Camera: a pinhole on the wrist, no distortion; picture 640 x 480 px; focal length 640.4 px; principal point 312.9 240.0 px. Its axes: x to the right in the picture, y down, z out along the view. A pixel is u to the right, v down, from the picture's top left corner.
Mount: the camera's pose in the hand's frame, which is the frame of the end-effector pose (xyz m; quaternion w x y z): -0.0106 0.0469 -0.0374 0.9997 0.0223 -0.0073 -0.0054
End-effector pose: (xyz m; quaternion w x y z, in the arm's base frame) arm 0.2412 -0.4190 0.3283 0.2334 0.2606 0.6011 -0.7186
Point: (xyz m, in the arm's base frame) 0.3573 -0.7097 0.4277
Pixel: 57 273
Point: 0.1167 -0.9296 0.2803
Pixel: 496 263
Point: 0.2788 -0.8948 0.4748
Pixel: 197 205
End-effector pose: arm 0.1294 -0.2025 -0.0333 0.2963 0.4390 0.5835 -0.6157
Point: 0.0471 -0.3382 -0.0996
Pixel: 609 41
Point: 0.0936 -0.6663 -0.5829
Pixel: outside the picture
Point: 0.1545 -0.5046 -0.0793
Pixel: 313 346
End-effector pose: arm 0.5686 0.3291 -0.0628 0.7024 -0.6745 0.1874 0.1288
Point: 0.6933 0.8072 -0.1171
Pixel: 459 240
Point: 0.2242 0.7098 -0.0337
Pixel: outside the picture
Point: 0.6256 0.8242 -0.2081
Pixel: 430 376
